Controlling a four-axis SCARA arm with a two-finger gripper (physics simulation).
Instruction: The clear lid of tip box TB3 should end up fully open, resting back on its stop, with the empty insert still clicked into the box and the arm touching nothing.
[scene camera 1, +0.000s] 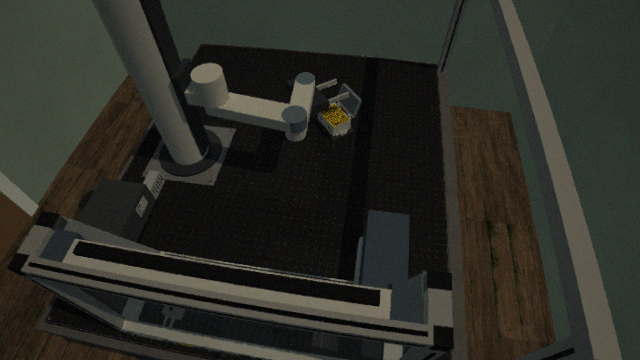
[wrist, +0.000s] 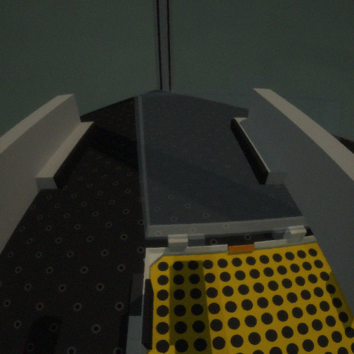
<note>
In view: the gripper (wrist: 162, 107) and a tip box TB3 (scene camera 1: 344, 129).
The tip box TB3 is seen too in the wrist view (wrist: 175, 246).
</note>
